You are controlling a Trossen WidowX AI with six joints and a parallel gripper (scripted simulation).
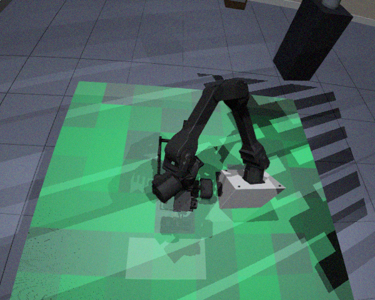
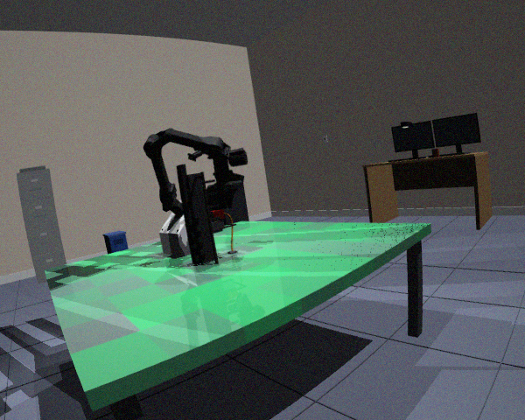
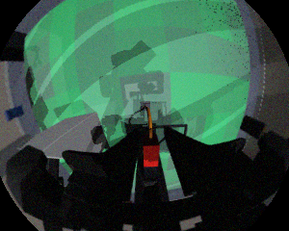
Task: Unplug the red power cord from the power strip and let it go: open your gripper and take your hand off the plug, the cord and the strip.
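My gripper tip is 1 cm past the red plug, 7 cm to the left of it and 1 cm above it.
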